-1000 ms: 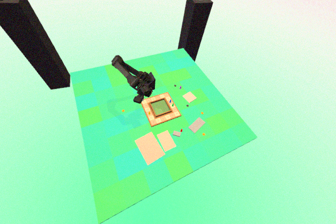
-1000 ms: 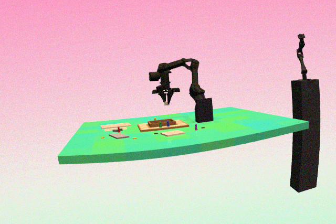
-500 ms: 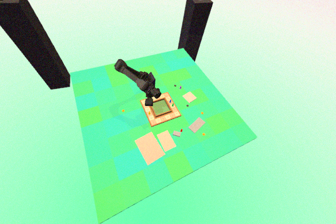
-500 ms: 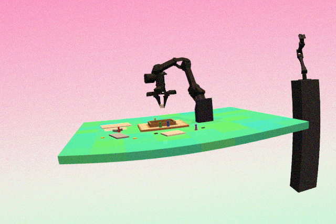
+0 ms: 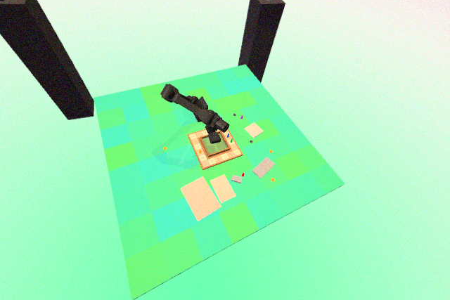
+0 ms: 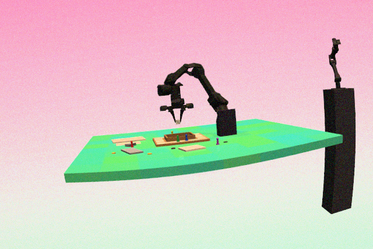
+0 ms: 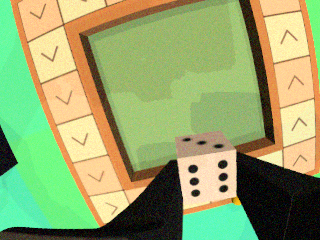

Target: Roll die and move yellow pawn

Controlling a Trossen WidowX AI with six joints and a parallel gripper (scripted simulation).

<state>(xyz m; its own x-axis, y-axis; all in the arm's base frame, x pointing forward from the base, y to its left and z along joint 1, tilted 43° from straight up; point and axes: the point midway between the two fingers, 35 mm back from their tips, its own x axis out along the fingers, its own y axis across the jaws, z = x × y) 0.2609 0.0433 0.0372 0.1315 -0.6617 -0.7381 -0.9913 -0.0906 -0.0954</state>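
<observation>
Right now the yellow pawn is 4 cm ahead of my gripper tip, 8 cm to the right of it and 7 cm below it. Round my gripper tip: blue pawn 4 cm behind, 14 cm to the left, 7 cm below; then green tray 3 cm to the left, 9 cm below; then white die right at my gripper tip.
</observation>
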